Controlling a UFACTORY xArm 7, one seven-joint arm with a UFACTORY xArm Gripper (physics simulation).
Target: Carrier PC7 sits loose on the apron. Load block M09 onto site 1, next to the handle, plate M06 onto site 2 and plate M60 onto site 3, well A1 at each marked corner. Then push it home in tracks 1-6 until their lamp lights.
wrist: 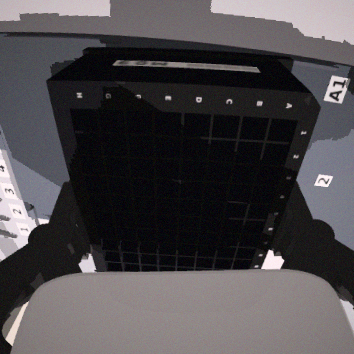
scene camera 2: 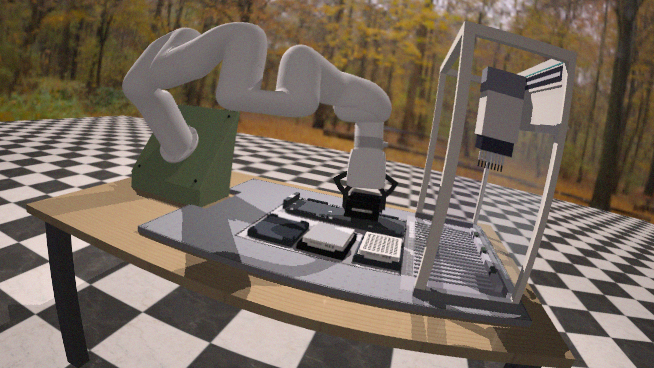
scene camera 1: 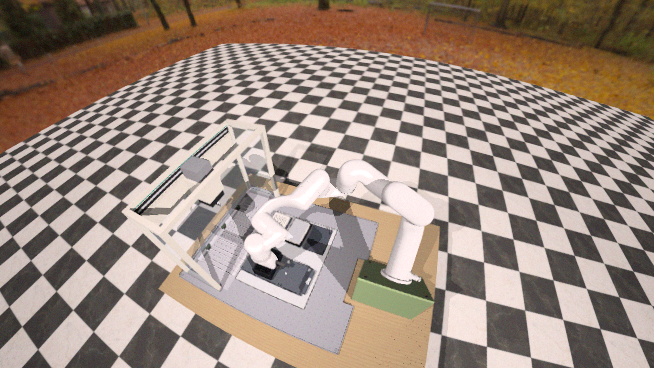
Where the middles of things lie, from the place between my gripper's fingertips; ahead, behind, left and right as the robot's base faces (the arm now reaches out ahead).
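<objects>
Dark carrier [scene camera 2: 315, 209]: my hand 4 cm past it, 2 cm above. Dark nest [scene camera 2: 275, 229]: from my hand 12 cm behind, 23 cm to the right, 2 cm below.
</objects>
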